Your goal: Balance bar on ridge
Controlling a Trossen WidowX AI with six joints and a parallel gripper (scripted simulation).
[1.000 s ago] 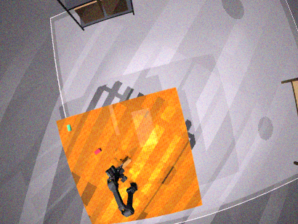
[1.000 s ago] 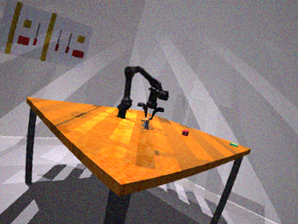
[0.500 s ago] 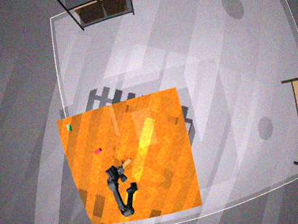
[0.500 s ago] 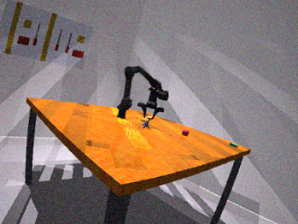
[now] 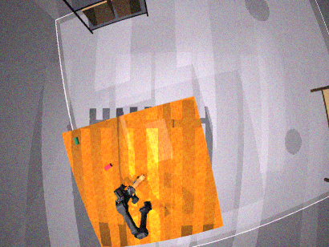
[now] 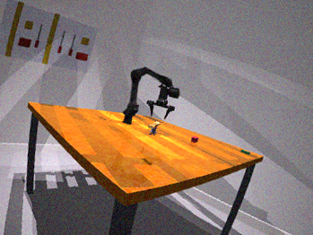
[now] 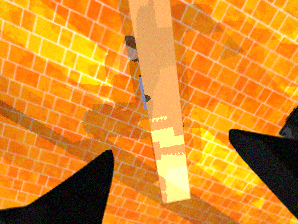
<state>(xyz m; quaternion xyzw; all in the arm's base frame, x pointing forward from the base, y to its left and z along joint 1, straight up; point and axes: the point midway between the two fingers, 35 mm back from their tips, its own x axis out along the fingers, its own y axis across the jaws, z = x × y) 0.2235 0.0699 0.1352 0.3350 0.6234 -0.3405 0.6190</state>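
My gripper tip is 1 cm short of the pale bar, 2 cm to the left of it and 5 cm above it. Round my gripper tip: red block: 22 cm ahead, 18 cm to the left, 8 cm below; then green block: 52 cm ahead, 43 cm to the left, 9 cm below.
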